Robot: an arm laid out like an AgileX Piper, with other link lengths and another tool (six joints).
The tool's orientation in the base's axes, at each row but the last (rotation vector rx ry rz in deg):
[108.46, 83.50, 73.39]
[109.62, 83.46, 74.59]
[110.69, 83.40, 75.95]
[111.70, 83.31, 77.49]
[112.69, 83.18, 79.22]
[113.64, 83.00, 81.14]
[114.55, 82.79, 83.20]
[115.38, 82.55, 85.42]
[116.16, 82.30, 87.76]
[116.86, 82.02, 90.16]
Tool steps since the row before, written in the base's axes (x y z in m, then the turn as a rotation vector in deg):
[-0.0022, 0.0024, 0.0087, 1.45, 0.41, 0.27]
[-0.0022, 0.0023, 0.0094, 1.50, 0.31, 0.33]
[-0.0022, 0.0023, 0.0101, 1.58, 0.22, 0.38]
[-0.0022, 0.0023, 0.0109, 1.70, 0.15, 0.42]
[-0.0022, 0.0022, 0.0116, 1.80, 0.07, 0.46]
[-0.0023, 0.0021, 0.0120, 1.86, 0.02, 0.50]
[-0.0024, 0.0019, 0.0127, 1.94, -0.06, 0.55]
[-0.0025, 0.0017, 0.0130, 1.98, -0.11, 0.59]
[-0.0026, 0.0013, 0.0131, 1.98, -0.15, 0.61]
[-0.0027, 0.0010, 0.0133, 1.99, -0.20, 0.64]
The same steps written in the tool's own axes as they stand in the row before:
[0.0057, 0.0048, -0.0056, 0.52, 0.82, 1.19]
[0.0061, 0.0052, -0.0059, 0.45, 0.93, 1.18]
[0.0066, 0.0055, -0.0062, 0.40, 1.04, 1.20]
[0.0072, 0.0059, -0.0065, 0.36, 1.16, 1.27]
[0.0077, 0.0063, -0.0068, 0.31, 1.28, 1.31]
[0.0081, 0.0063, -0.0069, 0.29, 1.36, 1.33]
[0.0086, 0.0066, -0.0072, 0.25, 1.48, 1.35]
[0.0090, 0.0066, -0.0073, 0.23, 1.55, 1.35]
[0.0091, 0.0066, -0.0073, 0.21, 1.59, 1.32]
[0.0093, 0.0066, -0.0074, 0.19, 1.64, 1.30]

